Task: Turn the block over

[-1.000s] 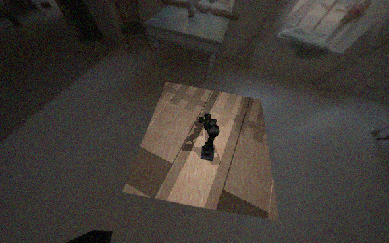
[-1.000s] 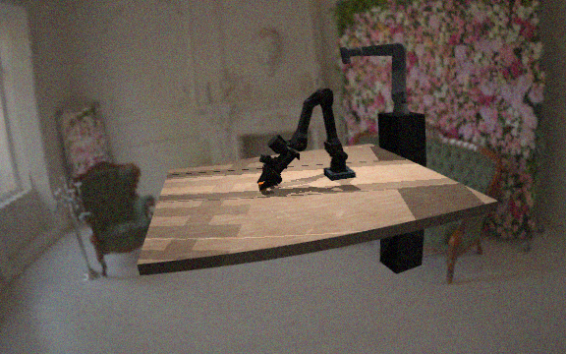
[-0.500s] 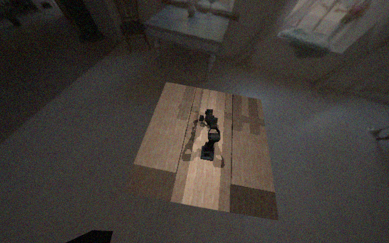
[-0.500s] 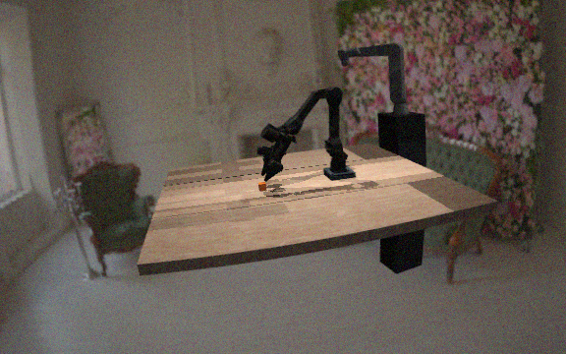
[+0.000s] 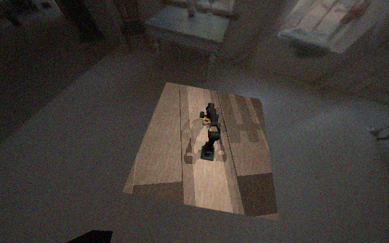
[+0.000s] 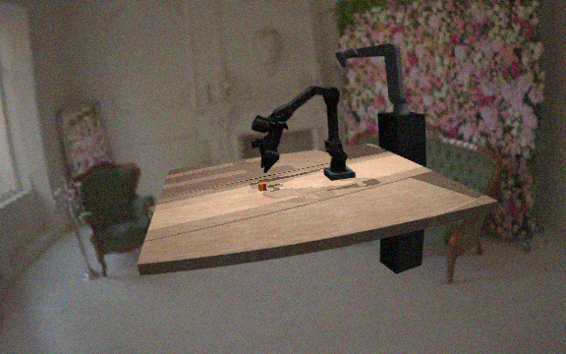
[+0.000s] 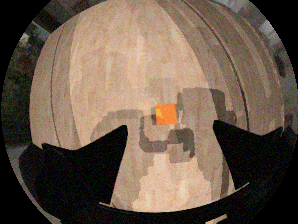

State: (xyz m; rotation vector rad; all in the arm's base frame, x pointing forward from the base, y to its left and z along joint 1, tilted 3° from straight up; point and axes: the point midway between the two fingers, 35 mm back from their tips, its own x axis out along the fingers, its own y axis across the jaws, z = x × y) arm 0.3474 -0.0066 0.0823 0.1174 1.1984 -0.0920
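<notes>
Now: the orange block 70 mm below my gripper tip.
</notes>
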